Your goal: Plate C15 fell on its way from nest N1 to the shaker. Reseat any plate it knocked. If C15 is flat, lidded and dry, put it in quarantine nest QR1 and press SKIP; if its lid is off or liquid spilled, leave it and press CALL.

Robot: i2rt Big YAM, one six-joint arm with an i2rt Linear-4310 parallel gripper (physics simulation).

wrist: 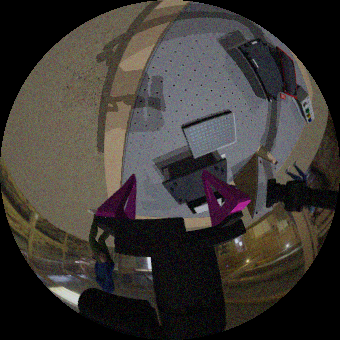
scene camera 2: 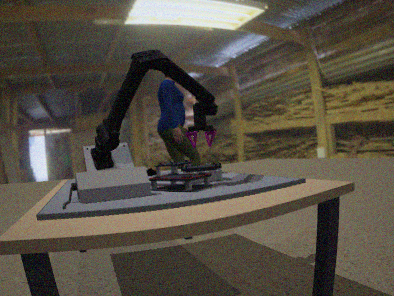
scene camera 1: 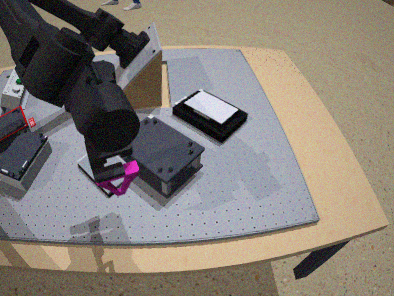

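Seen in the pictures: gripper, fingertip midpoint: [wrist: 169, 174] [scene camera 2: 202, 147] [scene camera 1: 113, 172]; arm's base, link origin: [wrist: 269, 192] [scene camera 2: 101, 158] [scene camera 1: 135, 50].
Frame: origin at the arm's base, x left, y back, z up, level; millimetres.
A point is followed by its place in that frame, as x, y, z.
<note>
My gripper [scene camera 1: 111, 189] @[-101, -469, 12] [scene camera 2: 201, 146] @[-101, -469, 12] [wrist: 169, 174] @[-101, -469, 12] is open and empty, its magenta fingers high above the board. A pale plate with a dark edge [scene camera 1: 87, 165] @[-170, -346, -95] [wrist: 212, 134] @[-129, -362, -95] lies low on the board beside the dark two-deck stand [scene camera 1: 167, 147] @[19, -376, -52] [wrist: 194, 184] @[-5, -379, -52]; the arm partly hides it in scene view 1. I cannot tell whether it is lidded or dry, nor read its label. A white-topped plate [scene camera 1: 212, 106] @[169, -243, -74] sits on a black base [scene camera 1: 220, 131] @[162, -324, -87]. A red-outlined nest [scene camera 1: 12, 122] @[-415, -144, -71] [wrist: 287, 72] and the button box [scene camera 1: 11, 94] @[-437, -27, -44] [wrist: 307, 109] are at the far side.
A grey block with a dark top [scene camera 1: 24, 156] @[-336, -314, -56] [wrist: 262, 67] @[-338, -315, -56] stands near the red-outlined nest. A slanted panel on a brown wedge [scene camera 1: 147, 85] @[16, -145, -45] [wrist: 247, 182] @[-1, -144, -61] rises behind the two-deck stand. The pegboard [scene camera 1: 260, 200] @[186, -522, -111] ends before the wooden table edge [scene camera 1: 345, 215] @[392, -637, -124]. A person [scene camera 2: 171, 107] stands beyond the table.
</note>
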